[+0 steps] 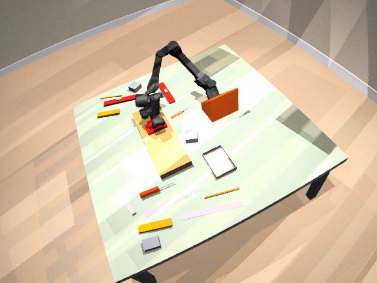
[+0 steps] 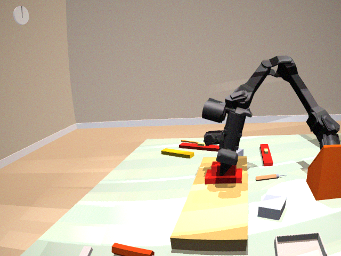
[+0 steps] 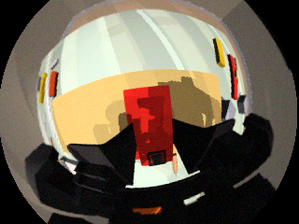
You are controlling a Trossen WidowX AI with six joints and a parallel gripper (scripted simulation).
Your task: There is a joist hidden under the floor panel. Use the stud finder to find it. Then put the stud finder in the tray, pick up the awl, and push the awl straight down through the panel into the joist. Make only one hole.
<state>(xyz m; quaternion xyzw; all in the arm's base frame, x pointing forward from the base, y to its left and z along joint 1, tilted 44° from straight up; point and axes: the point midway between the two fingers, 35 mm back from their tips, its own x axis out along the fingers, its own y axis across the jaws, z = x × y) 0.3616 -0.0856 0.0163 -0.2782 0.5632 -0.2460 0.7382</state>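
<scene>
My gripper tip is now 200 mm past the white tray, 380 mm to the right of it and 50 mm above it. From my gripper tip the other things lie so: awl: 200 mm behind, 60 mm to the right, 60 mm below; then red stud finder: 20 mm behind, 20 mm above.
</scene>
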